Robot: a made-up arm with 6 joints. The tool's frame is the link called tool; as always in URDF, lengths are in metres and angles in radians. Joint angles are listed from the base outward.
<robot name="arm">
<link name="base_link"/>
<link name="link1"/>
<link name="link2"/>
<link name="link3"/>
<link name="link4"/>
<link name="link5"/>
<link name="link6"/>
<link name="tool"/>
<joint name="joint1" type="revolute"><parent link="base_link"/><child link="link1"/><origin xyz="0.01 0.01 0.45" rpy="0 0 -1.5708"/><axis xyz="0 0 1"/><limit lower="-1.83" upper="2.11"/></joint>
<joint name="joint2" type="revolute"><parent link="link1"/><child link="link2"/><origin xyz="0.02 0.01 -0.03" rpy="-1.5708 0 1.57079"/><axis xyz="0 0 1"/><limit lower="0.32" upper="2.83"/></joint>
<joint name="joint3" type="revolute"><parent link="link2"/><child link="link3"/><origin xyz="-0.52 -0.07 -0.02" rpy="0 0 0"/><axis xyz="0 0 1"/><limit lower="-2.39" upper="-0.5"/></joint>
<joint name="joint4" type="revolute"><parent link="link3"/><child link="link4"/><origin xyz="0.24 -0.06 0" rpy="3.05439 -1.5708 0"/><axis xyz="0 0 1"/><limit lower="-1.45" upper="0.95"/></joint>
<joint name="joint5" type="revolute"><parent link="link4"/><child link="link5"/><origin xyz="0.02 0 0" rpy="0 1.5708 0"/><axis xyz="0 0 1"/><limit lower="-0.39" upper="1.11"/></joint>
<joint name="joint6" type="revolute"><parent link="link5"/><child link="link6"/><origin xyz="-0.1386 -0.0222 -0.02" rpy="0 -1.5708 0"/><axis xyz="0 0 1"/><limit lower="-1.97" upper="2.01"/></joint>
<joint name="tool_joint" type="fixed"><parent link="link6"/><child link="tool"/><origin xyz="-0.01 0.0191 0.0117" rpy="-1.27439 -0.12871 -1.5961"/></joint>
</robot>
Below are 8 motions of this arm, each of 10 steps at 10 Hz.
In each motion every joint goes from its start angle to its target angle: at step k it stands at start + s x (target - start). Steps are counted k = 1, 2, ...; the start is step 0. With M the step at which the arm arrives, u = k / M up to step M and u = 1 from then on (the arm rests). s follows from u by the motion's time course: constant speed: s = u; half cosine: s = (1 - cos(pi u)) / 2; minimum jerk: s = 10 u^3 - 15 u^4 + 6 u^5.
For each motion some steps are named. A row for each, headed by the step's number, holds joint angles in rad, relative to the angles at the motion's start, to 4 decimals.
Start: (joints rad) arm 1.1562 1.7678 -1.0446 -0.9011 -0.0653 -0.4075
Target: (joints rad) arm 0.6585 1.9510 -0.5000 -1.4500 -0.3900 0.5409
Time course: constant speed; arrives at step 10
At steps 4, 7, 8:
4: -0.1991 0.0733 0.2178 -0.2196 -0.1299 0.3794
7: -0.3484 0.1282 0.3812 -0.3842 -0.2273 0.6639
8: -0.3982 0.1466 0.4357 -0.4391 -0.2598 0.7587

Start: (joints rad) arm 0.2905 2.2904 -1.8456 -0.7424 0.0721 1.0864
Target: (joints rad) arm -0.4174 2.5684 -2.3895 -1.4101 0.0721 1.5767
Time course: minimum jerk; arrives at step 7
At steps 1, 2, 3, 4, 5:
1: -0.0165 0.0065 -0.0127 -0.0155 0.0000 0.0114
2: -0.1024 0.0402 -0.0787 -0.0966 0.0000 0.0709
3: -0.2604 0.1023 -0.2001 -0.2456 0.0000 0.1804
4: -0.4475 0.1757 -0.3438 -0.4221 0.0000 0.3099
5: -0.6055 0.2378 -0.4652 -0.5711 0.0000 0.4194

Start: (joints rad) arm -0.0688 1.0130 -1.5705 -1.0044 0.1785 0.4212
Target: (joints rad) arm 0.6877 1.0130 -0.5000 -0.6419 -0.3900 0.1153
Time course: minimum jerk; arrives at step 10
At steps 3, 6, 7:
3: 0.1234 0.0000 0.1746 0.0591 -0.0927 -0.0499
6: 0.5164 0.0000 0.7307 0.2474 -0.3880 -0.2088
7: 0.6331 0.0000 0.8959 0.3034 -0.4758 -0.2560

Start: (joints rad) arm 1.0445 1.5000 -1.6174 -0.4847 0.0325 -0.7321
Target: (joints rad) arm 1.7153 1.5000 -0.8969 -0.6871 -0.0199 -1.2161
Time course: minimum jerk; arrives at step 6
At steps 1, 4, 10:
1: 0.0238 0.0000 0.0256 -0.0072 -0.0019 -0.0172
4: 0.5300 0.0000 0.5693 -0.1599 -0.0414 -0.3824
10: 0.6708 0.0000 0.7205 -0.2024 -0.0524 -0.4840

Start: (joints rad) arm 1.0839 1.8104 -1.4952 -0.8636 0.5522 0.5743
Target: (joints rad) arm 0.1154 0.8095 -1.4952 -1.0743 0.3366 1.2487
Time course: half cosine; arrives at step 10
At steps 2, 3, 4, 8, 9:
2: -0.0925 -0.0956 0.0000 -0.0201 -0.0206 0.0644
3: -0.1996 -0.2063 0.0000 -0.0434 -0.0444 0.1390
4: -0.3346 -0.3458 0.0000 -0.0728 -0.0745 0.2330
8: -0.8760 -0.9053 0.0000 -0.1906 -0.1950 0.6100
9: -0.9448 -0.9764 0.0000 -0.2055 -0.2103 0.6579

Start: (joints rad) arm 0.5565 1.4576 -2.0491 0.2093 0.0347 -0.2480
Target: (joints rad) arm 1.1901 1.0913 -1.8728 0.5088 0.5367 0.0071
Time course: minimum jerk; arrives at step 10
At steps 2, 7, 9, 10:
2: 0.0367 -0.0212 0.0102 0.0173 0.0291 0.0148
7: 0.5303 -0.3066 0.1475 0.2507 0.4201 0.2135
9: 0.6282 -0.3632 0.1748 0.2969 0.4977 0.2529
10: 0.6336 -0.3663 0.1763 0.2995 0.5020 0.2551

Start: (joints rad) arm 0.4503 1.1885 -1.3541 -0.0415 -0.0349 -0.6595
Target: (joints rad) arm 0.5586 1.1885 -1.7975 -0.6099 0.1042 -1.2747
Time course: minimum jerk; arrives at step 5
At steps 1, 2, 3, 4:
1: 0.0063 0.0000 -0.0257 -0.0329 0.0081 -0.0356
2: 0.0344 0.0000 -0.1408 -0.1804 0.0442 -0.1953
3: 0.0739 0.0000 -0.3026 -0.3880 0.0949 -0.4199
4: 0.1020 0.0000 -0.4177 -0.5355 0.1310 -0.5796

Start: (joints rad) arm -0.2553 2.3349 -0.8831 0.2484 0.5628 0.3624
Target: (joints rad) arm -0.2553 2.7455 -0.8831 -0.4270 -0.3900 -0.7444
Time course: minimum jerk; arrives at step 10
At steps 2, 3, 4, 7, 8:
2: 0.0000 0.0238 0.0000 -0.0391 -0.0552 -0.0641
3: 0.0000 0.0670 0.0000 -0.1101 -0.1554 -0.1805
4: 0.0000 0.1303 0.0000 -0.2144 -0.3025 -0.3513
7: 0.0000 0.3436 0.0000 -0.5653 -0.7974 -0.9263
8: 0.0000 0.3868 0.0000 -0.6363 -0.8976 -1.0427

